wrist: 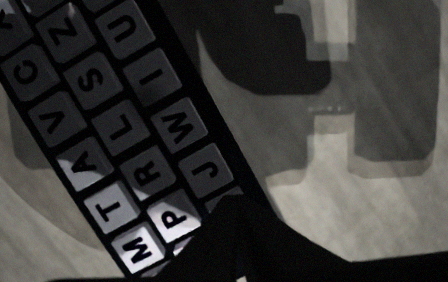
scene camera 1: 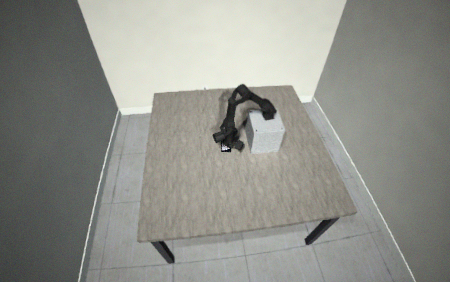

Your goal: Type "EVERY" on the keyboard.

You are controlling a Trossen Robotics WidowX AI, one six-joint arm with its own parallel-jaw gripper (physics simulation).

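Pixels of known places: gripper, fingertip midpoint: (wrist: 234,205) (scene camera 1: 229,147); arm's base at its link origin: (scene camera 1: 268,116).
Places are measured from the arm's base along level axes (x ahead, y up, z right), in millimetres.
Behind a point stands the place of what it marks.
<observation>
The keyboard (scene camera 1: 226,149) @(x 293, y -210, z -47 mm) (wrist: 244,175) @(x 258, y -212, z -28 mm) is a small black board with grey-white letter keys. It runs diagonally in the wrist view, with the V key (wrist: 57,121) @(x 294, y -207, z 35 mm), R key (wrist: 148,172) @(x 283, y -207, z -1 mm), P key (wrist: 174,219) @(x 289, y -207, z -21 mm), W key (wrist: 179,127) @(x 263, y -207, z 3 mm) and J key (wrist: 206,172) @(x 267, y -207, z -16 mm) readable. My gripper (wrist: 234,205) @(x 269, y -211, z -34 mm) is shut and empty. Its dark fingertips overlap a partly visible key beyond J, whose letter is hidden. Whether the tips touch that key cannot be told. The fingers cover the keyboard's lower right part. No Y key is readable. In the scene view the arm partly covers the keyboard.
A pale grey block (scene camera 1: 266,141) @(x 44, y -101, z -127 mm) stands on the wooden table (scene camera 1: 240,200) @(x 307, y -223, z -436 mm), right of the keyboard, with the arm's base (scene camera 1: 269,114) @(x 9, y 44, z -27 mm) on top. The arm (scene camera 1: 242,91) @(x 229, y 298, z -81 mm) arches over to the keyboard. Dark arm shadows fall across the keys and table in the wrist view.
</observation>
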